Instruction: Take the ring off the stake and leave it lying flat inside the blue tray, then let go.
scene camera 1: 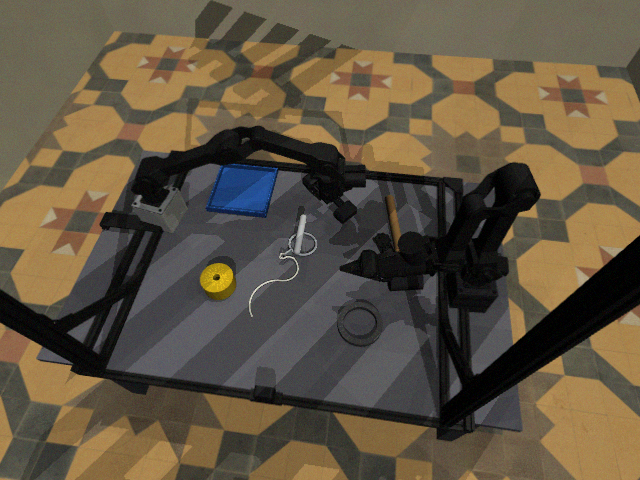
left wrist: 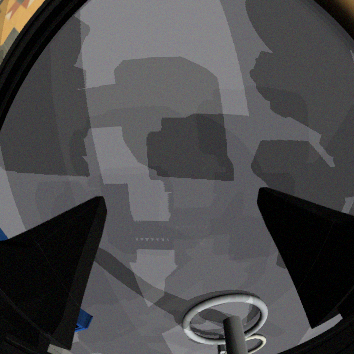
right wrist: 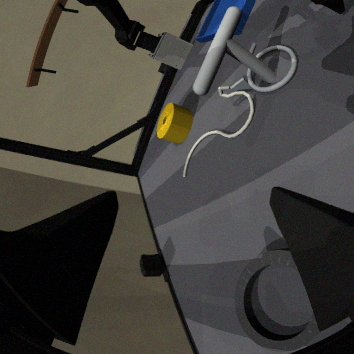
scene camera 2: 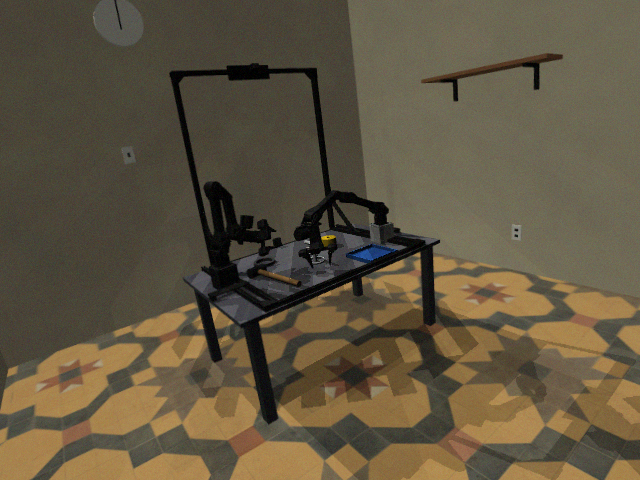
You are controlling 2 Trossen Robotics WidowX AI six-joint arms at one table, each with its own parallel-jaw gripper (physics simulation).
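Places are measured from the left arm's base along level axes (x down, y back, z left), in metres.
Pixels of known places: left gripper, between the fingertips: [scene camera 1: 330,208] [left wrist: 183,200] [scene camera 2: 321,266]; right gripper, between the fingertips: [scene camera 1: 345,270] [right wrist: 195,197] [scene camera 2: 276,239]; left arm's base, origin of its link: [scene camera 1: 154,196] [right wrist: 155,44] [scene camera 2: 381,223]; right arm's base, origin of its link: [scene camera 1: 475,277] [scene camera 2: 222,265].
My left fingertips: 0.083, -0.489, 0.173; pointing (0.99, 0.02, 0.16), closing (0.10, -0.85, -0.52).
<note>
For each thing: its top centre in the pictures, then the offset to it from my left fingertips, as dx, dy, dz. "spot": a spot on its surface instead.
- white-grey ring, centre of its top: [left wrist: 225,344] [right wrist: 254,65] [scene camera 1: 298,243] -0.007, +0.049, -0.154
- stake, centre of its top: [right wrist: 211,43] [scene camera 1: 299,232] -0.085, +0.037, -0.164
- white cord, a spot on its surface: [right wrist: 252,107] [scene camera 1: 298,264] spot: +0.015, +0.032, -0.210
- blue tray, centre of its top: [right wrist: 223,6] [scene camera 1: 242,186] [scene camera 2: 371,251] -0.002, +0.297, -0.002
- yellow spool, centre of its top: [right wrist: 164,119] [scene camera 1: 216,277] [scene camera 2: 328,237] -0.030, +0.221, -0.340
- dark flat ring-shaped piece, centre of its top: [right wrist: 274,303] [scene camera 1: 360,322] [scene camera 2: 264,260] +0.005, -0.188, -0.333
- hammer's wooden handle, a spot on its surface: [scene camera 1: 393,219] [scene camera 2: 284,276] spot: -0.011, -0.199, +0.011
The white-grey ring [scene camera 1: 315,244] [left wrist: 225,300] [right wrist: 294,62] lies low around the post of the stake [scene camera 1: 301,230] [left wrist: 234,330] [right wrist: 217,50], which has a long white crossbar on top. A white cord [scene camera 1: 296,268] [right wrist: 252,107] trails from beside the ring. The blue tray [scene camera 1: 242,188] [scene camera 2: 371,253] [right wrist: 209,31] is empty at the back left in scene camera 1. My left gripper [scene camera 2: 321,264] [left wrist: 183,200] is open, fingers down above the table; the ring shows below its fingers in the left wrist view, not between them. My right gripper [scene camera 1: 342,267] [right wrist: 195,197] is open and empty, right of the ring.
A yellow spool [scene camera 1: 218,286] [scene camera 2: 328,239] [right wrist: 176,124] stands left of the cord in scene camera 1. A dark flat ring-shaped piece [scene camera 1: 343,325] [right wrist: 241,300] lies at the front right. A hammer's wooden handle [scene camera 1: 393,219] [scene camera 2: 279,277] lies behind the right gripper. A black frame borders the table.
</note>
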